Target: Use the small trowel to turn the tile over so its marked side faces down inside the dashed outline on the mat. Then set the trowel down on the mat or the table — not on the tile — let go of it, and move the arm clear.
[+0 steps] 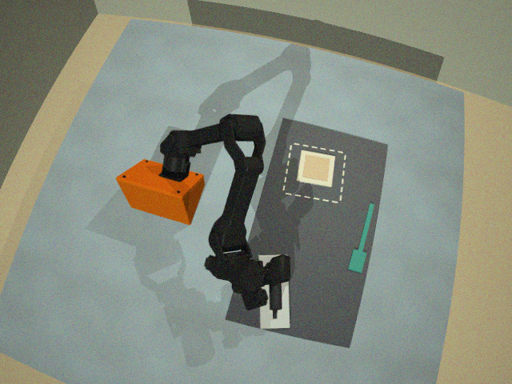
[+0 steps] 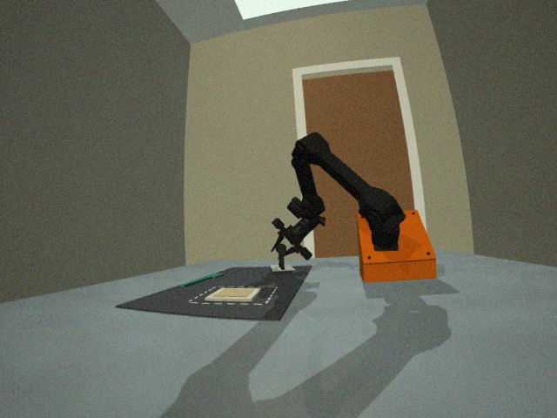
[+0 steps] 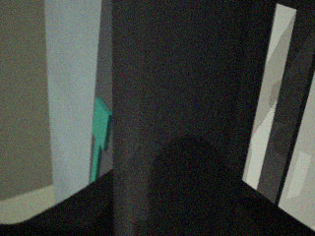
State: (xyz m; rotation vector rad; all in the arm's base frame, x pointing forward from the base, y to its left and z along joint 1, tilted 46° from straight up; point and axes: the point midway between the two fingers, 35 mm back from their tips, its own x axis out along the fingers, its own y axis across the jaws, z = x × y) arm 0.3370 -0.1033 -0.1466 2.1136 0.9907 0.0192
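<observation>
Right now my gripper tip is 2 cm past the trowel, 1 cm to the left of it and 1 cm above it. From my gripper tip the other things lie so: tile 36 cm to the left, 6 cm below, 1 cm behind; teal tool 18 cm to the left, 18 cm ahead, 6 cm below; dark mat 19 cm to the left, 8 cm below, 4 cm ahead.
</observation>
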